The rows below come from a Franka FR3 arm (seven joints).
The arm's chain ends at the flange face. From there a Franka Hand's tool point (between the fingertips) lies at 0.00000 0.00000 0.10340 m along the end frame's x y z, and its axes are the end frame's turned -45 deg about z.
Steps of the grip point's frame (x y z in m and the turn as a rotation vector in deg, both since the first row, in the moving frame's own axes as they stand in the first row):
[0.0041, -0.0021, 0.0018, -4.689, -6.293, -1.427]
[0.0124, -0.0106, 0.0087, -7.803, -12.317, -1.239]
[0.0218, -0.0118, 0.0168, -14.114, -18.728, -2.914]
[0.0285, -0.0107, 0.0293, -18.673, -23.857, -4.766]
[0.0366, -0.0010, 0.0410, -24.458, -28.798, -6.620]
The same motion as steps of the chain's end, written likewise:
[0.0033, -0.0184, 0.0028, -7.765, -1.134, -1.427]
[0.0067, -0.0417, 0.0120, -14.227, -3.192, -1.239]
[0.0117, -0.0646, 0.0253, -23.223, -3.263, -2.914]
[0.0167, -0.0797, 0.0434, -30.073, -3.666, -4.766]
[0.0265, -0.0899, 0.0627, -37.658, -3.069, -6.620]

